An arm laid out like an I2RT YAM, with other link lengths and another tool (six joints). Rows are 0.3 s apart.
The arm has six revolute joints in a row. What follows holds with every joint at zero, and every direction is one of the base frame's. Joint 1 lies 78.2 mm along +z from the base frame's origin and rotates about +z. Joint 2 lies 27.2 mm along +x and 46.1 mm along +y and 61.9 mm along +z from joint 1 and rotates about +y. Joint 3 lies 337.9 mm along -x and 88.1 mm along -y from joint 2 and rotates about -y. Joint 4 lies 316.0 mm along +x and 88.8 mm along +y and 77.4 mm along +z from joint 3 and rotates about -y. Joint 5 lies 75.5 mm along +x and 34.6 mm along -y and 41.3 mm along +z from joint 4 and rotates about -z. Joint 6 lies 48.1 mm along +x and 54.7 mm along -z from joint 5 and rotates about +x. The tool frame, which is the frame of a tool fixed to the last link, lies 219.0 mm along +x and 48.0 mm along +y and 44.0 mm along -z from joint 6; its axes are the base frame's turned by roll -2.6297, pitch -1.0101 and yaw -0.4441 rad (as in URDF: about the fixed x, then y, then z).
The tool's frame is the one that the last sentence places.
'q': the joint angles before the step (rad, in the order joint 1, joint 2, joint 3, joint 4, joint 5, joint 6). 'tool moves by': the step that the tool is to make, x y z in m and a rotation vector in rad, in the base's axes. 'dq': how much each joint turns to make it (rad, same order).
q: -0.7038, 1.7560, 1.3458, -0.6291, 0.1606, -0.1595
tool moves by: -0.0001, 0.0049, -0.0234, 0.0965, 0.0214, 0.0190
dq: -0.0298, 0.0754, 0.0449, -0.0473, -0.0746, -0.0154
